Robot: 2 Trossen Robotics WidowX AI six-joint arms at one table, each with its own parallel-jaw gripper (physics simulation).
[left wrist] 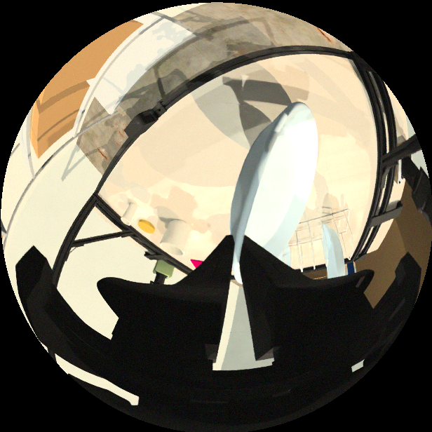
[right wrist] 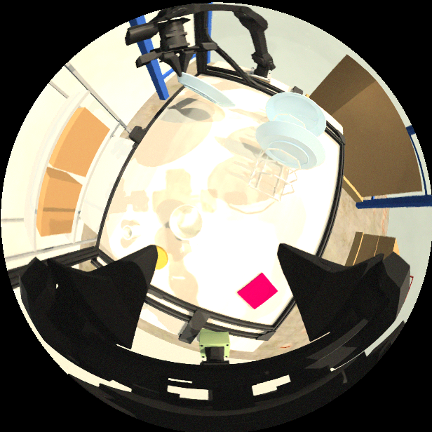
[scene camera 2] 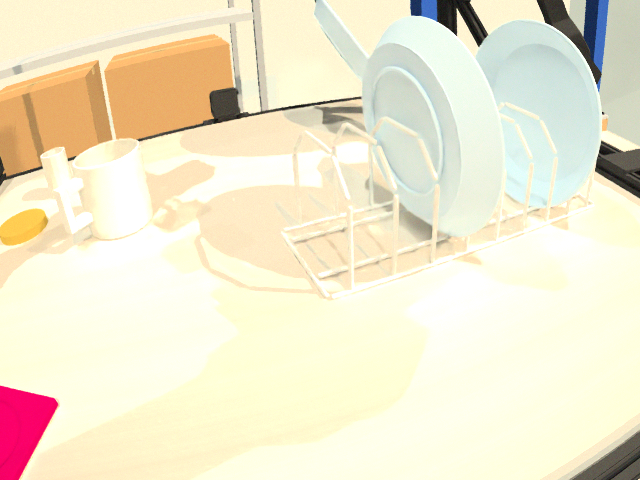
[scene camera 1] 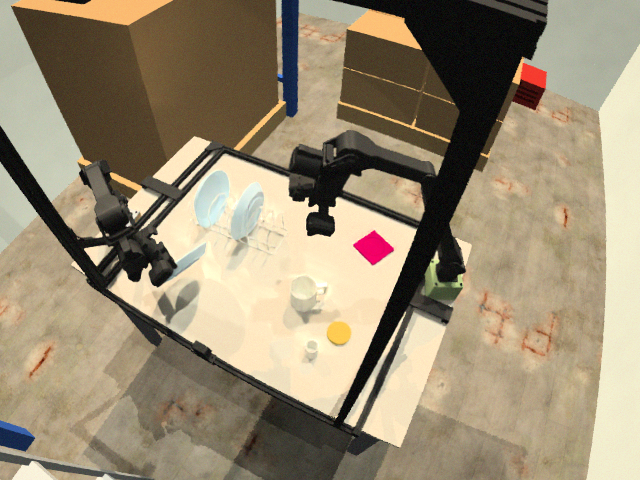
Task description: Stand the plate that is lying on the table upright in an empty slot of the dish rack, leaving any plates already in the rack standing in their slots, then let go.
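Frame: origin at the left arm's base, x back, y left, z down, level; millimetres.
Seen in the pictures: left gripper, fingertip midpoint: point(scene camera 2: 318, 2) point(scene camera 1: 176, 266); right arm's base, link origin: point(scene camera 1: 446, 273).
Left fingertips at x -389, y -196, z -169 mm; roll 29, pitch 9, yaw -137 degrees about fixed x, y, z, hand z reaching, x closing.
Note:
Offsets run from my left fingertips to a thing's top centre. "*": to the spot under its first point.
My left gripper point(scene camera 1: 166, 272) point(left wrist: 235, 241) point(right wrist: 181, 76) is shut on the rim of a pale blue plate point(scene camera 1: 190, 259) point(scene camera 2: 342, 41) point(left wrist: 287, 165) point(right wrist: 206, 90). The plate hangs tilted above the table, left of and in front of the rack in scene camera 1. The white wire dish rack @(* dy +351, dx -185, dz +155 mm) point(scene camera 2: 351, 248) holds two upright blue plates: one plate @(dy +326, dx +67, dz -5 mm) point(scene camera 1: 211, 198) point(scene camera 2: 547, 98) point(right wrist: 295, 112) at its far end in scene camera 2, another plate @(dy +306, dx -87, dz -5 mm) point(scene camera 1: 247, 210) point(scene camera 2: 434, 124) point(right wrist: 290, 145) near its middle. Slots at the rack's left end in scene camera 2 are empty. My right gripper point(scene camera 1: 320, 225) point(right wrist: 218, 251) is open and empty, high above the table.
A white mug @(* dy +127, dx -325, dz +190 mm) point(scene camera 1: 303, 293) point(scene camera 2: 116, 191) stands right of the rack in scene camera 1. Near it are a small white cup @(dy -50, dx -403, dz +135 mm) point(scene camera 1: 311, 349), a yellow disc @(dy +32, dx -463, dz +186 mm) point(scene camera 1: 339, 333) point(scene camera 2: 23, 226) and a magenta square @(* dy +361, dx -498, dz +190 mm) point(scene camera 1: 373, 247) point(right wrist: 257, 290). Black frame bars border the table.

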